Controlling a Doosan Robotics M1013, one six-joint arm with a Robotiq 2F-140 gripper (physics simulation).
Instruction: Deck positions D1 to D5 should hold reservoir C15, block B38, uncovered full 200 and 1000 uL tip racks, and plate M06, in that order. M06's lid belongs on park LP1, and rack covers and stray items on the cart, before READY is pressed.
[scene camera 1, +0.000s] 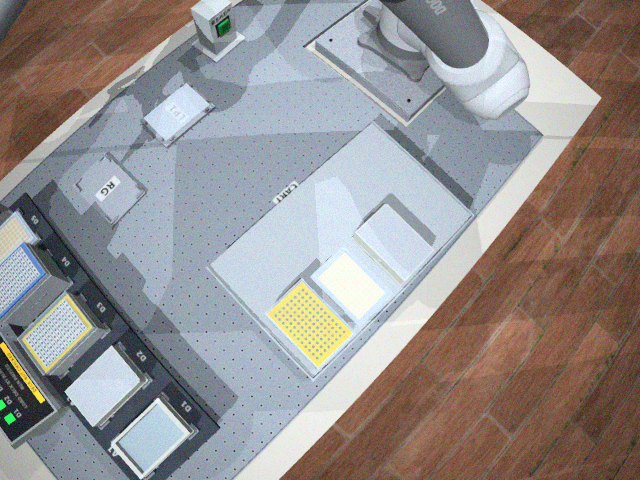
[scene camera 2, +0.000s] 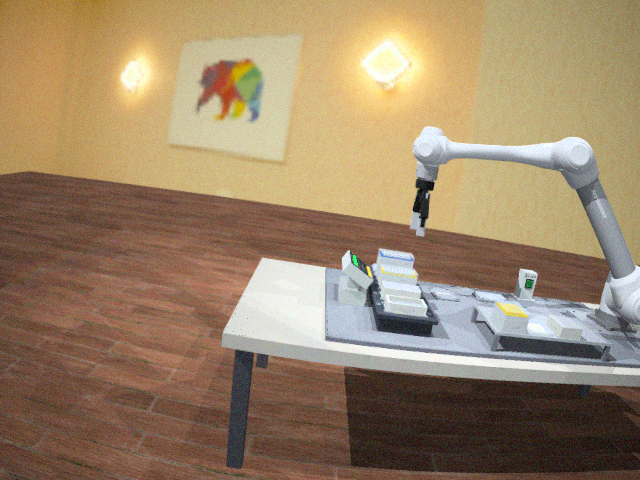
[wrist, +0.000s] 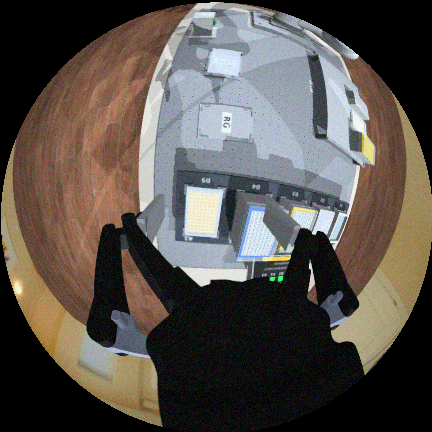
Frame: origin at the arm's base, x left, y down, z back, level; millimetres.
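Seen in the pictures: gripper, fingertip midpoint: (scene camera 2: 416, 232) (wrist: 216, 207); arm's base, link origin: (scene camera 1: 406, 42) (scene camera 2: 611, 324).
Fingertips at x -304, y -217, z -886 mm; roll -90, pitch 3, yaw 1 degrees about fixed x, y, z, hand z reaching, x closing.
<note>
Pixels of each thing's top centre, then the offset from my fingertips to it. "spot": a spot on its surface instead.
- Reservoir, top centre: (scene camera 1: 149, 438) (scene camera 2: 406, 301) (wrist: 338, 228) dx +476, dy +146, dz -125 mm
- pale block, top centre: (scene camera 1: 101, 386) (scene camera 2: 401, 286) (wrist: 321, 228) dx +352, dy +135, dz -114 mm
- yellow-rimmed tip rack, top centre: (scene camera 1: 53, 333) (wrist: 299, 231) (scene camera 2: 399, 269) dx +229, dy +107, dz -103 mm
- blue-rimmed rack, top centre: (scene camera 1: 7, 279) (wrist: 262, 237) (scene camera 2: 396, 253) dx +105, dy +74, dz -92 mm
- plate, top centre: (scene camera 1: 3, 244) (wrist: 202, 214) dx -18, dy +163, dz -81 mm
- pale translucent lid, top centre: (scene camera 1: 176, 110) (wrist: 224, 59) (scene camera 2: 490, 295) dx +27, dy +218, dz +384 mm
- READY button, top centre: (scene camera 1: 222, 21) (scene camera 2: 529, 280) dx -21, dy +140, dz +593 mm
- cart, top centre: (scene camera 1: 346, 240) (scene camera 2: 542, 323) (wrist: 349, 105) dx +508, dy +169, dz +380 mm
- yellow-topped box, top centre: (scene camera 1: 310, 323) (scene camera 2: 512, 306) (wrist: 369, 149) dx +558, dy +105, dz +212 mm
- cream item with pale-blue rim, top centre: (scene camera 1: 352, 284) (scene camera 2: 536, 325) (wrist: 359, 124) dx +569, dy +159, dz +319 mm
- grey-white box, top centre: (scene camera 1: 395, 241) (scene camera 2: 565, 321) (wrist: 361, 104) dx +580, dy +134, dz +427 mm
- Nest RG, top centre: (scene camera 1: 106, 187) (wrist: 226, 121) (scene camera 2: 443, 292) dx +38, dy +221, dz +155 mm
- status panel, surface spot: (scene camera 1: 25, 413) spot: dx +285, dy +111, dz -246 mm
My gripper (scene camera 2: 417, 229) (wrist: 216, 207) is open and empty, high above the D5 end of the deck. Reservoir (scene camera 1: 152, 436) (wrist: 339, 227) is on D1, the pale block (scene camera 1: 105, 384) (wrist: 324, 222) on D2. The yellow-rimmed tip rack (scene camera 1: 57, 333) (scene camera 2: 398, 273) on D3 and blue-rimmed rack (scene camera 1: 18, 279) (scene camera 2: 395, 255) on D4 are uncovered, tips showing. The plate (scene camera 1: 14, 235) (wrist: 203, 211) on D5 shows cream wells. A pale translucent lid (scene camera 1: 178, 113) (wrist: 224, 62) appears to lie on LP1. The READY button (scene camera 1: 223, 26) (scene camera 2: 529, 283) is green on its post.
The cart (scene camera 1: 289, 237) holds a yellow-topped box (scene camera 1: 310, 322) (scene camera 2: 511, 316), a cream item with pale-blue rim (scene camera 1: 351, 285) and a grey-white box (scene camera 1: 395, 240) (scene camera 2: 564, 327). Nest RG (scene camera 1: 111, 198) (wrist: 212, 121) lies between LP1 and the deck. The status panel (scene camera 1: 25, 413) stands beside the deck with green lights.
</note>
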